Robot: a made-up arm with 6 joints. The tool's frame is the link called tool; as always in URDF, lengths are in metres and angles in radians.
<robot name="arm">
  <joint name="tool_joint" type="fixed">
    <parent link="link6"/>
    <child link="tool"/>
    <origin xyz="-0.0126 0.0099 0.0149" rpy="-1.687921 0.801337 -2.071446"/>
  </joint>
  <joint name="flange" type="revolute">
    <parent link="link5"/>
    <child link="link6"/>
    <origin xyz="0.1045 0.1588 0.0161" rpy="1.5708 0 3.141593"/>
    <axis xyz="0 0 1"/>
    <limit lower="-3.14" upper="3.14" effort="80" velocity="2.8"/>
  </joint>
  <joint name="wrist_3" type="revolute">
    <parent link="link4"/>
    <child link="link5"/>
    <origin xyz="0.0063 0.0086 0.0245" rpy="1.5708 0 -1.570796"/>
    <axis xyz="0 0 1"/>
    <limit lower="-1.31" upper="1.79" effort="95" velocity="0.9"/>
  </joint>
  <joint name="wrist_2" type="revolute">
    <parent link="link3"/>
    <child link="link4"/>
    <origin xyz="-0.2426 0.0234 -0.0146" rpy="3.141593 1.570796 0"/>
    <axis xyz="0 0 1"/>
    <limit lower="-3.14" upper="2.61" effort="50" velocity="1.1"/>
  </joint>
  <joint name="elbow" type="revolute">
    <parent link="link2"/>
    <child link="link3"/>
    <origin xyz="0.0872 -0.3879 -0.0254" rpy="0 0 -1.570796"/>
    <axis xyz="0 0 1"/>
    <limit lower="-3.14" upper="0.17" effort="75" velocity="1.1"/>
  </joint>
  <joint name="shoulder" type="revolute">
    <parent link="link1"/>
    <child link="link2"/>
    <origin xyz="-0.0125 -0.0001 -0.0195" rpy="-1.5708 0 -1.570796"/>
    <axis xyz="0 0 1"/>
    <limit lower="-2.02" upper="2.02" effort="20" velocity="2.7"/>
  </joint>
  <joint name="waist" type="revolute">
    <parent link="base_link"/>
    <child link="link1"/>
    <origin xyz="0.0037 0.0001 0.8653" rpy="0 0 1.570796"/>
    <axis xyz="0 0 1"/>
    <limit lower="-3.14" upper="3.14" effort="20" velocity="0.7"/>
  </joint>
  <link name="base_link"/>
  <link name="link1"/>
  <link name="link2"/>
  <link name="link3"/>
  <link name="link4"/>
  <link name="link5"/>
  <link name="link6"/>
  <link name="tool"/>
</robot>
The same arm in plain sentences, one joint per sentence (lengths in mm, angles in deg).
The arm has six revolute joints in a row. What follows holds with every joint at zero, and every direction is one of the base frame's.
The first joint lies 3.7 mm along +x and 0.1 mm along +y and 865.3 mm along +z from the base frame's origin and rotates about +z, from -179.91 to 179.91 deg.
The second joint lies 0.1 mm along +x and 12.5 mm along -y and 19.5 mm along -z from the first joint and rotates about +y, from -115.74 to 115.74 deg.
The third joint lies 87.2 mm along +x and 25.4 mm along -y and 387.9 mm along +z from the second joint and rotates about +y, from -179.91 to 9.74 deg.
The fourth joint lies 23.4 mm along +x and 14.6 mm along -y and 242.6 mm along -z from the third joint and rotates about -z, from -179.91 to 149.54 deg.
The fifth joint lies 8.6 mm along -x and 6.3 mm along -y and 24.5 mm along -z from the fourth joint and rotates about +y, from -75.06 to 102.56 deg.
The sixth joint lies 104.5 mm along +x and 16.1 mm along +y and 158.8 mm along -z from the fifth joint and rotates about -z, from -179.91 to 179.91 deg.
The tool frame, which is the frame that the pose is given for, lies 12.6 mm along +x and 9.9 mm along +y and 14.9 mm along -z from the sixth joint; its axes are the base frame's turned by roll 83.29, pitch -45.91 and yaw -61.31 deg (as in URDF: about the fixed x, then y, then z).

